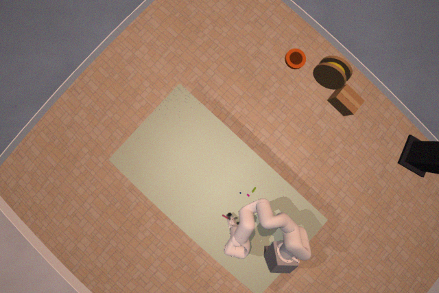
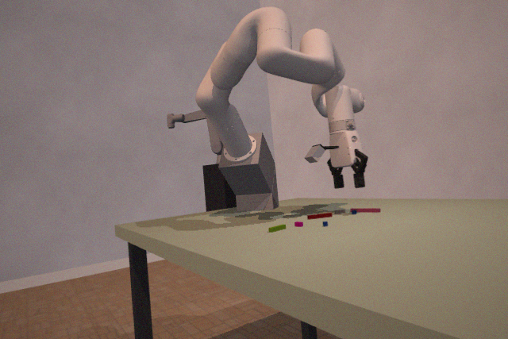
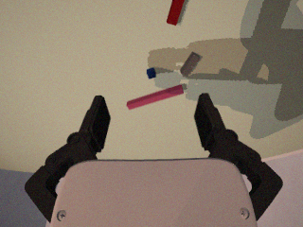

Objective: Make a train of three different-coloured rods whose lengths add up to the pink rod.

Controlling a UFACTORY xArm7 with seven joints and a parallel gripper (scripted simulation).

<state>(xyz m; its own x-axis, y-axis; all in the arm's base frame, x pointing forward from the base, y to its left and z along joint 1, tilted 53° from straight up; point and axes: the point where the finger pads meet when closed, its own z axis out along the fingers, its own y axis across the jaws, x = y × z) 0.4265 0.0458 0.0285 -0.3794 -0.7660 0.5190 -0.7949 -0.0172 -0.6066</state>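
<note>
My gripper is now 80 mm above the pink rod, 50 mm to the right of it and 20 mm short of it. Round my hand: grey rod (80 mm below, 50 mm behind, 20 mm to the left); then red rod (80 mm below, 70 mm to the right, 70 mm behind); then magenta rod (200 mm to the right, 80 mm below, 50 mm behind).
</note>
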